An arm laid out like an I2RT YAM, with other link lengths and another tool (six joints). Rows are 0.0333 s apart.
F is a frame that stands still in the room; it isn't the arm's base.
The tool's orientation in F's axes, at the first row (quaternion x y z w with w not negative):
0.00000 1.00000 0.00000 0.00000
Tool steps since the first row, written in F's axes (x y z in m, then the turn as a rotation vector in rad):
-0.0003 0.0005 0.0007 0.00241 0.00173 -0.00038
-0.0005 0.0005 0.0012 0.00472 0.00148 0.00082
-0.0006 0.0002 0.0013 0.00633 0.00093 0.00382
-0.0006 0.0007 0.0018 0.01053 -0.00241 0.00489
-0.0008 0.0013 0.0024 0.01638 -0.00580 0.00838
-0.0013 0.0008 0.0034 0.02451 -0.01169 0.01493
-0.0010 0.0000 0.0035 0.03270 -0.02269 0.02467
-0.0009 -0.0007 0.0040 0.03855 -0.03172 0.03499
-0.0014 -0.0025 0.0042 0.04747 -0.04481 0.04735
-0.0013 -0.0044 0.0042 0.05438 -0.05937 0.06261
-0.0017 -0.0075 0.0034 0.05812 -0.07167 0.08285
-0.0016 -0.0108 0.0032 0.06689 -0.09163 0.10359
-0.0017 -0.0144 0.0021 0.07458 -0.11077 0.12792
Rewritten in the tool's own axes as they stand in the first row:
0.0003 0.0005 -0.0007 -0.00241 0.00173 0.00038
0.0005 0.0005 -0.0012 -0.00472 0.00148 -0.00082
0.0006 0.0002 -0.0013 -0.00633 0.00093 -0.00382
0.0006 0.0007 -0.0018 -0.01053 -0.00241 -0.00489
0.0008 0.0013 -0.0024 -0.01638 -0.00580 -0.00838
0.0013 0.0008 -0.0034 -0.02451 -0.01169 -0.01493
0.0010 0.0000 -0.0035 -0.03270 -0.02269 -0.02467
0.0009 -0.0007 -0.0040 -0.03855 -0.03172 -0.03499
0.0014 -0.0025 -0.0042 -0.04747 -0.04481 -0.04735
0.0013 -0.0044 -0.0042 -0.05438 -0.05937 -0.06261
0.0017 -0.0075 -0.0034 -0.05812 -0.07167 -0.08285
0.0016 -0.0108 -0.0032 -0.06689 -0.09163 -0.10359
0.0017 -0.0144 -0.0021 -0.07458 -0.11077 -0.12792

